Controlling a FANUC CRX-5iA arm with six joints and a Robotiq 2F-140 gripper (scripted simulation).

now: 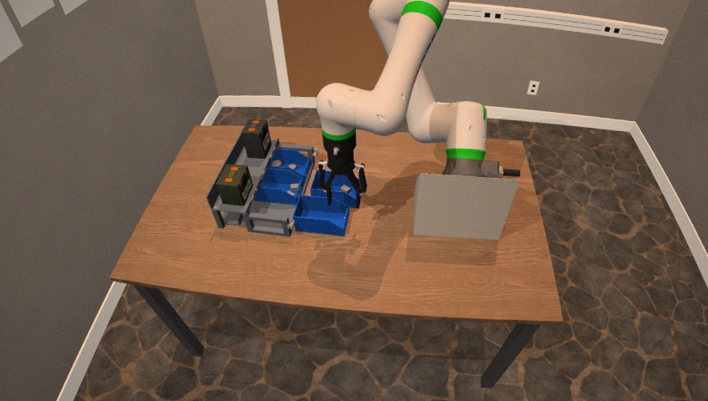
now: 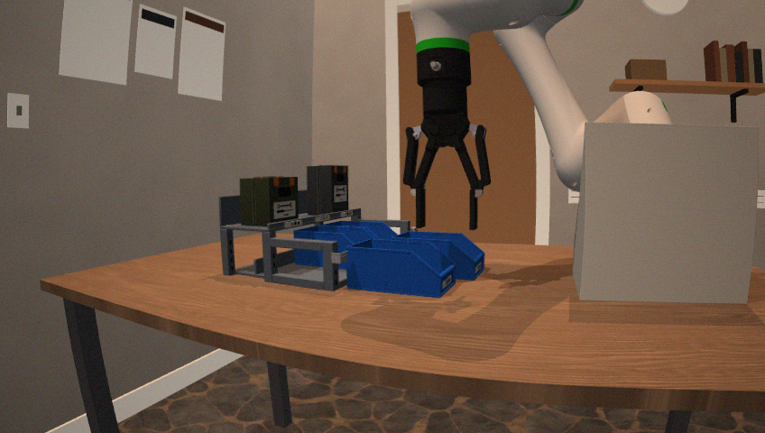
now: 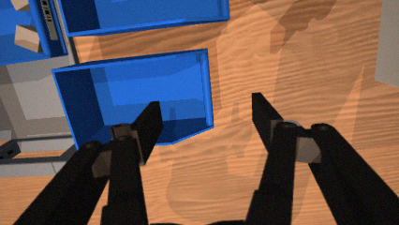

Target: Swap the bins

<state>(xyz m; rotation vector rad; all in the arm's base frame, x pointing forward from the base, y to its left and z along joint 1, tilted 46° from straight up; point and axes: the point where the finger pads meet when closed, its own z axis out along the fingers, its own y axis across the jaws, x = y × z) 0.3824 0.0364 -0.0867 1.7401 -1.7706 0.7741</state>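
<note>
Now: the tan part 20 mm ahead of my hand, 160 mm to the right of it and 120 mm below it. The rest, counted from my hand: black box 360 mm ahead, 240 mm to the right, 30 mm above; grey shelf 300 mm ahead, 120 mm to the right, 70 mm below.
</note>
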